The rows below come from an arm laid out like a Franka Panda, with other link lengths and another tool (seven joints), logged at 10 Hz.
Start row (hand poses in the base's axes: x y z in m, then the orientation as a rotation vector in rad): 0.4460 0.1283 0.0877 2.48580 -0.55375 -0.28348
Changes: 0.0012 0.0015 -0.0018 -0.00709 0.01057 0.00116; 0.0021 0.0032 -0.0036 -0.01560 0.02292 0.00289; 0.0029 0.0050 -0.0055 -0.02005 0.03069 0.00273; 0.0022 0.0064 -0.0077 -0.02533 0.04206 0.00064; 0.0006 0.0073 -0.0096 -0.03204 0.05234 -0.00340; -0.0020 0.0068 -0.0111 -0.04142 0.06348 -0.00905; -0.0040 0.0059 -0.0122 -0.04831 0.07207 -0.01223; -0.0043 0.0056 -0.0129 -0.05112 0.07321 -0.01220; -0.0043 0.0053 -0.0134 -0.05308 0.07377 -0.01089; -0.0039 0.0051 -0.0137 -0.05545 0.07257 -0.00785; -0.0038 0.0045 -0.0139 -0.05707 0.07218 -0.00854; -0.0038 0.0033 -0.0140 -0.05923 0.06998 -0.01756; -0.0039 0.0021 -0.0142 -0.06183 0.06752 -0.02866
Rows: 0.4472 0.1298 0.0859 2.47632 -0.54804 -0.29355; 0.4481 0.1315 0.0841 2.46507 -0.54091 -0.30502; 0.4489 0.1333 0.0822 2.45856 -0.53798 -0.31300; 0.4482 0.1347 0.0800 2.44980 -0.53599 -0.32578; 0.4466 0.1356 0.0781 2.43953 -0.53688 -0.33743; 0.4440 0.1351 0.0766 2.42606 -0.53943 -0.34973; 0.4420 0.1342 0.0755 2.41623 -0.53990 -0.35883; 0.4417 0.1339 0.0748 2.41321 -0.53942 -0.35918; 0.4417 0.1336 0.0743 2.41145 -0.53759 -0.35865; 0.4421 0.1334 0.0740 2.41020 -0.53436 -0.35519; 0.4422 0.1328 0.0738 2.40862 -0.53539 -0.35441; 0.4422 0.1316 0.0737 2.40526 -0.54745 -0.35446; 0.4421 0.1304 0.0735 2.40105 -0.56216 -0.35484
